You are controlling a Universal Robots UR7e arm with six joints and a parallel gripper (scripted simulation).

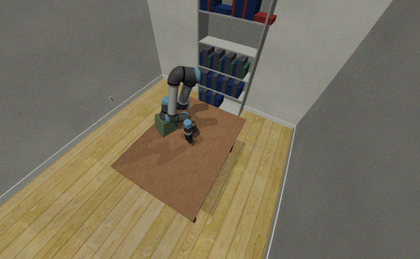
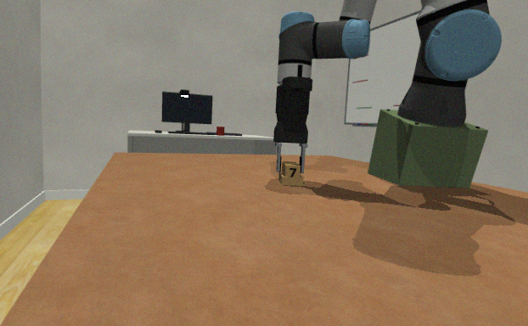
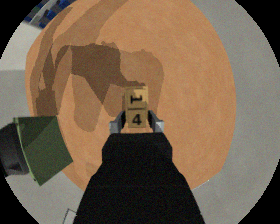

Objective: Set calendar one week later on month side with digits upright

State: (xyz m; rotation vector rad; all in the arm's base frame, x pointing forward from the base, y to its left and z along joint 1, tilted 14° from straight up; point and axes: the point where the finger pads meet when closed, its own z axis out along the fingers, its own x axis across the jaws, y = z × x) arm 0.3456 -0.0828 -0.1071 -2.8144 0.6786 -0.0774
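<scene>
Now: hand 3 cm above the wooden tray, 2 cm to the right of it and 1 cm short of it.
</scene>
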